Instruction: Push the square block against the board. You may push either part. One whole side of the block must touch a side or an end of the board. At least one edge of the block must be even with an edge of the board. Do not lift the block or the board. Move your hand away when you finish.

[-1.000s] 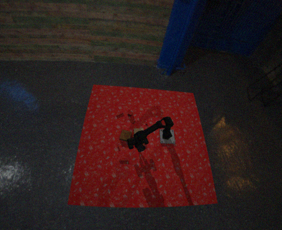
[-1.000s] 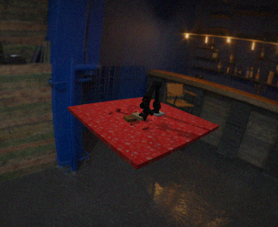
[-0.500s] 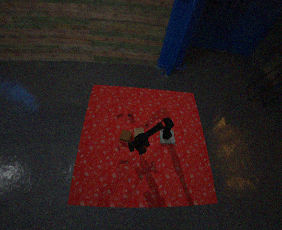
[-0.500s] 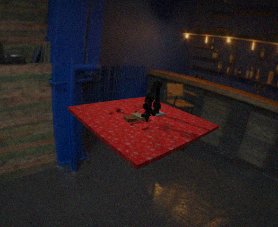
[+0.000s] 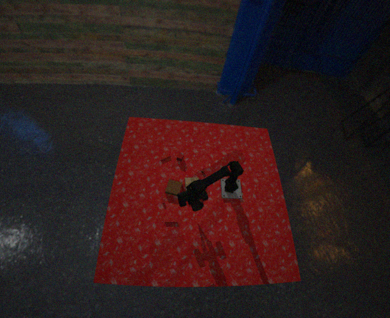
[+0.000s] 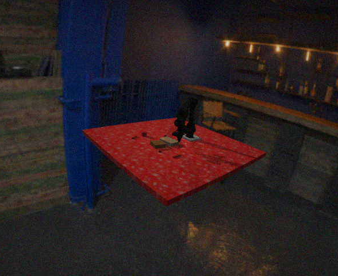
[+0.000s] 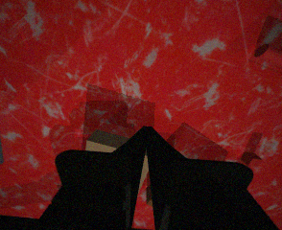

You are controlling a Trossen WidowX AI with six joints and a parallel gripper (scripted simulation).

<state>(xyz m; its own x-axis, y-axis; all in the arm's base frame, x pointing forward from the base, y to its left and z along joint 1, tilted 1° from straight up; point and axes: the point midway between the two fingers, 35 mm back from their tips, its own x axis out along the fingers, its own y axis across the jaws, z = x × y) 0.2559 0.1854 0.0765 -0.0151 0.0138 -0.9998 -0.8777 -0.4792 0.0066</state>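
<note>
My gripper tip is now 1 cm short of the tan board, 13 cm to the left of it and 4 cm above it. Round my gripper tip: brown square block: 14 cm ahead, 10 cm to the right, 4 cm below.
</note>
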